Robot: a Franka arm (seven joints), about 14 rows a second.
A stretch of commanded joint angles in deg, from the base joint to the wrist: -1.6 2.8 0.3 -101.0 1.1 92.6 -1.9; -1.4 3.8 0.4 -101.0 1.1 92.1 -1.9; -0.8 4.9 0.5 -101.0 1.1 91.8 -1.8; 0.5 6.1 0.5 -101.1 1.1 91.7 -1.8; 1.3 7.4 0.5 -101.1 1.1 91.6 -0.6; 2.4 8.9 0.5 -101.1 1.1 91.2 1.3; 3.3 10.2 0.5 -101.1 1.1 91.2 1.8; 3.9 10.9 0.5 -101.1 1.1 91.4 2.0; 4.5 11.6 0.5 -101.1 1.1 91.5 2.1; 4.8 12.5 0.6 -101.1 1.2 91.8 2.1; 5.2 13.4 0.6 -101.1 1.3 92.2 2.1; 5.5 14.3 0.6 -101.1 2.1 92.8 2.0; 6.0 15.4 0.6 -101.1 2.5 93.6 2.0
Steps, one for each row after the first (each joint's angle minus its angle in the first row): 0.2 1.0 0.1 0.0 0.0 -0.5 0.0; 0.8 2.1 0.2 0.0 0.0 -0.8 0.1; 2.1 3.3 0.2 -0.1 0.0 -0.9 0.1; 2.9 4.6 0.2 -0.1 0.0 -1.0 1.3; 4.0 6.1 0.2 -0.1 0.0 -1.4 3.2; 4.9 7.4 0.2 -0.1 0.0 -1.4 3.7; 5.5 8.1 0.2 -0.1 0.0 -1.2 3.9; 6.1 8.8 0.2 -0.1 0.0 -1.1 4.0; 6.4 9.7 0.3 -0.1 0.1 -0.8 4.0; 6.8 10.6 0.3 -0.1 0.2 -0.4 4.0; 7.1 11.5 0.3 -0.1 1.0 0.2 3.9; 7.6 12.6 0.3 -0.1 1.4 1.0 3.9
